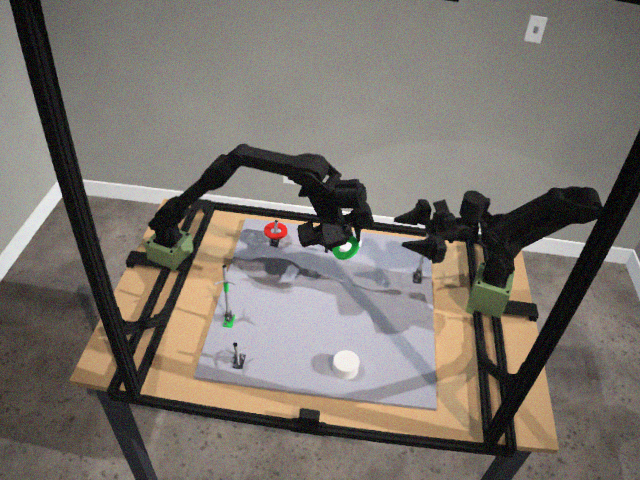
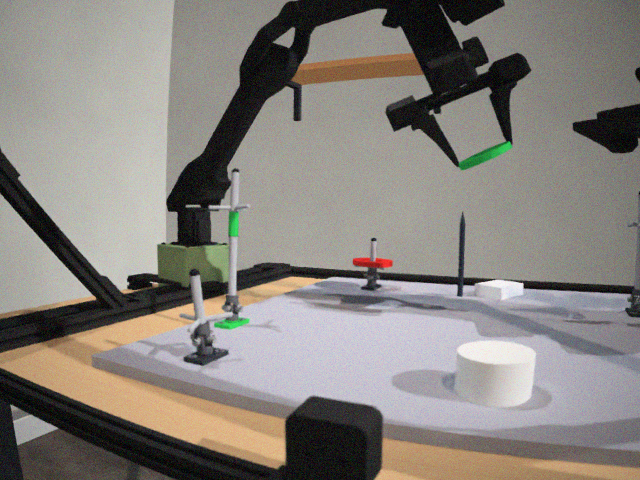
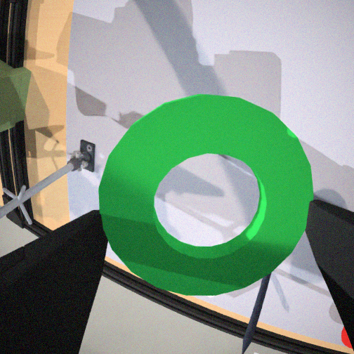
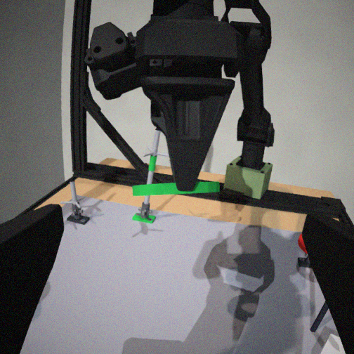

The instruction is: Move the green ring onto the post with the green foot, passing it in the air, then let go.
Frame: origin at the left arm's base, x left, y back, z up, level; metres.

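Where they show: left gripper, between the fingertips: [image 1: 345, 245] [image 2: 484, 155]; right gripper, between the fingertips: [image 1: 397, 231] [image 2: 584, 121]; left arm's base, origin of its link: [image 1: 168, 238] [image 2: 193, 244]; right arm's base, origin of its link: [image 1: 495, 277].
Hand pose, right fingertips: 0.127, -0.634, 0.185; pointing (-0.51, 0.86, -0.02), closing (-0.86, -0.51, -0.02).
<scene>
Things, the pixels of their top centre, and the offset from my right fingertips, as dx, dy, dz. "spot": a spot on its surface instead.
- green ring, centre of its top: [image 2: 484, 140] [image 1: 346, 241] -0.065, +0.113, -0.028
- post with the green foot, a spot on its surface: [image 2: 233, 268] [image 1: 228, 302] spot: -0.258, +0.353, -0.189
- red ring, centre of its top: [image 2: 372, 259] [image 1: 275, 229] +0.078, +0.384, -0.208
- short black-footed post, a spot on its surface: [image 2: 199, 315] [image 1: 237, 354] spot: -0.375, +0.260, -0.215
- white cylinder, centre of its top: [image 2: 496, 351] [image 1: 346, 360] -0.266, +0.013, -0.225
- dark spike, centre of its top: [image 2: 462, 211] +0.109, +0.225, -0.120
- white block, centre of its top: [image 2: 499, 283] [image 1: 348, 242] +0.159, +0.173, -0.240
The green ring [image 1: 345, 255] [image 2: 484, 156] [image 3: 210, 125] [image 4: 150, 190] is high above the mat's back part, tilted, its hole facing mostly up and down. My left gripper [image 2: 484, 155] [image 3: 208, 218] is shut on it, one fingertip at each outer side. My right gripper [image 1: 401, 232] [image 4: 186, 222] is open and empty, to the right of the ring and apart from it. The post with the green foot [image 1: 226, 300] [image 2: 233, 268] stands upright at the mat's left side, with a green band and a thin crossbar near its top. No ring is on it.
A red ring [image 1: 268, 234] [image 2: 382, 263] sits on a short post at the back left. A short black-footed post [image 1: 236, 355] [image 2: 199, 315] stands front left, another post [image 1: 418, 269] [image 3: 50, 181] back right. A white cylinder [image 1: 345, 364] [image 2: 495, 379], a dark spike [image 2: 461, 258] and a white block [image 2: 498, 289] stand about.
</scene>
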